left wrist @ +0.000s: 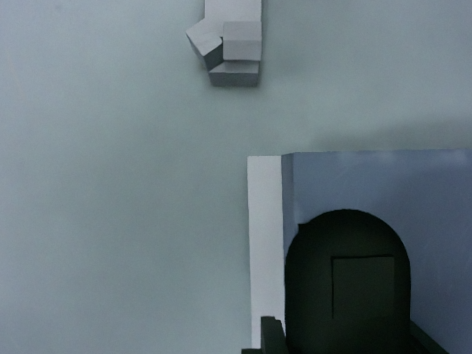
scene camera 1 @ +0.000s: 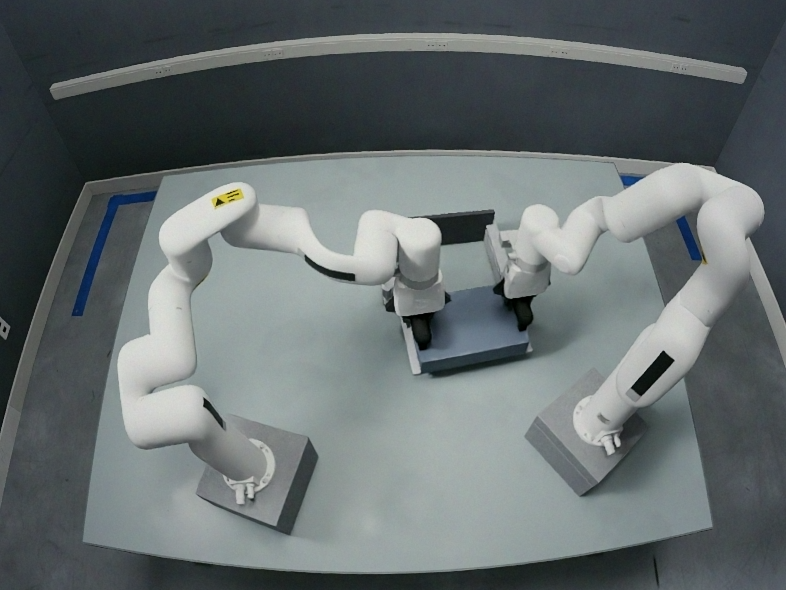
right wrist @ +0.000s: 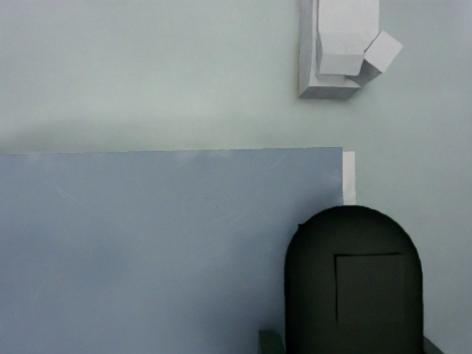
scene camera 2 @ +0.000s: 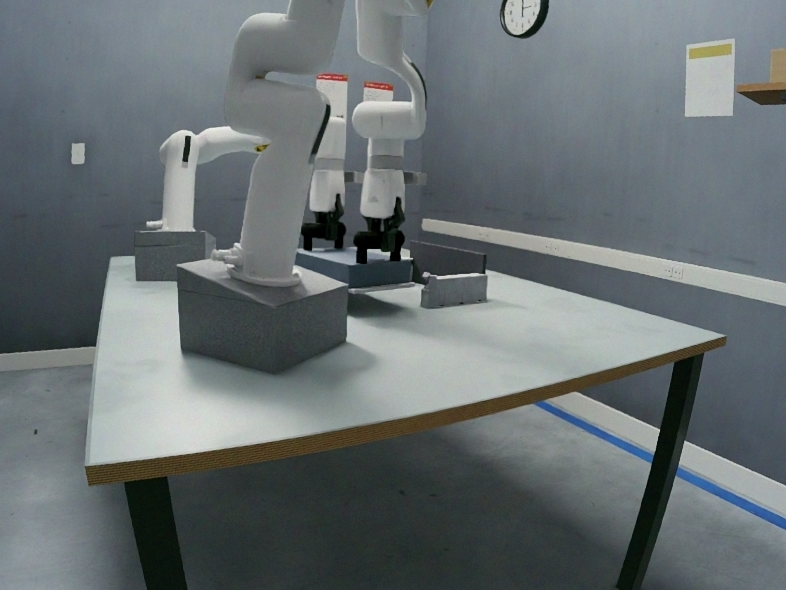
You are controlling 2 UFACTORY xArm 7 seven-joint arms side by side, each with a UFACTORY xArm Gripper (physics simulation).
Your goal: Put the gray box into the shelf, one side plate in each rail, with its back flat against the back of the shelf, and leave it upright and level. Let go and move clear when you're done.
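Places are measured from the left arm's base along level axes (x right, y ahead, z up), in millimetres.
Pixels of known places: left gripper, fingertip midpoint: (left wrist: 329, 353) (scene camera 1: 417, 320) (scene camera 2: 326, 239); right gripper, fingertip midpoint: (scene camera 1: 517, 303) (scene camera 2: 381, 250); left arm's base, link origin: (scene camera 1: 249, 467); right arm's base, link origin: (scene camera 1: 597, 421) (scene camera 2: 263, 274).
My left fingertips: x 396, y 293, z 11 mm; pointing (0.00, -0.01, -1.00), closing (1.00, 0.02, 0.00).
Observation:
Ahead of a thing's pixels: the offset from my left fingertips to its top centre. "*": to the spot under its first point. Level surfaces: height alone.
The blue-gray box @(dx +116, dy -3, dz +43 mm) (scene camera 1: 476, 323) (scene camera 2: 380, 274) (left wrist: 350, 180) (right wrist: 150, 225) is held raised over the table, looking about level, with a shadow beneath. Its pale side plates show at the left (scene camera 1: 411, 355) (left wrist: 266, 240) and right (right wrist: 348, 175). My left gripper (scene camera 1: 420, 339) (scene camera 2: 323, 241) and right gripper (scene camera 1: 524, 323) (scene camera 2: 379, 255) are shut on it near its two sides; the exact contact is hidden. The box is apart from the shelf's dark back @(* dx +182, dy +298, dz -66 mm) (scene camera 1: 466, 227) (scene camera 2: 447, 255). The left rail (left wrist: 235, 75) and right rail @(* dx +237, dy +213, dz -84 mm) (scene camera 1: 493, 254) (scene camera 2: 457, 288) (right wrist: 330, 90) have their near ends beyond the box's rear edge.
The left arm's base (scene camera 1: 266, 469) (scene camera 2: 171, 254) and right arm's base (scene camera 1: 584, 438) (scene camera 2: 260, 323) stand on the table @(dz -132 mm) (scene camera 1: 380, 495) (scene camera 2: 253, 406). In the wrist views, angled guide pieces flare outward at the rail ends. Both arms reach over the box.

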